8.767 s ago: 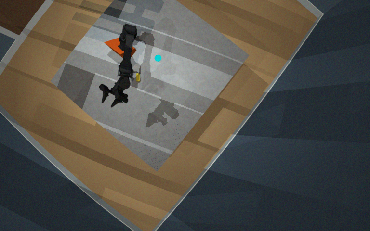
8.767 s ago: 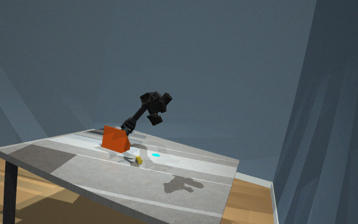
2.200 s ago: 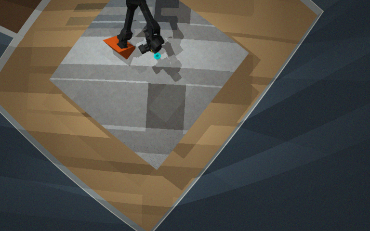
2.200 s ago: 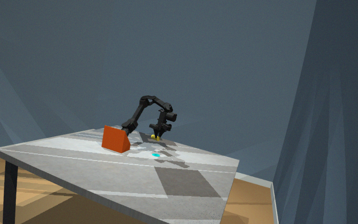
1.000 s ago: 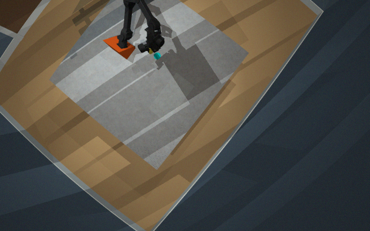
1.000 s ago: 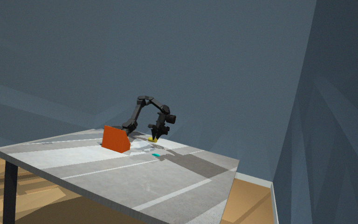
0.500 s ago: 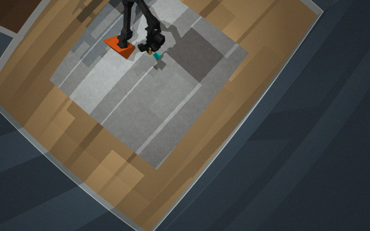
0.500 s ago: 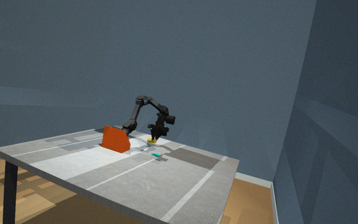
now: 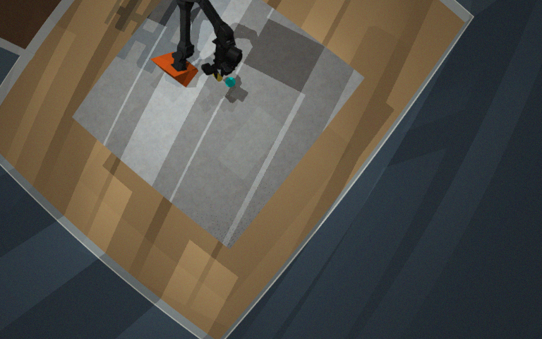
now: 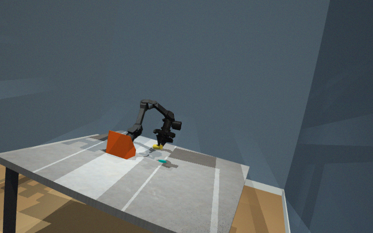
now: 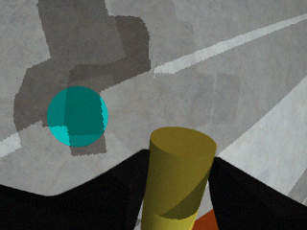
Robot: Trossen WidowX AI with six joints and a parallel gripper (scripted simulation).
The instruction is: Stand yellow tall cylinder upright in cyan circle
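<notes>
The cyan circle lies 2 cm ahead of my gripper tip, 4 cm to the left of it and 11 cm below it. Round my gripper tip: yellow tall cylinder: 2 cm behind, 1 cm below.
</notes>
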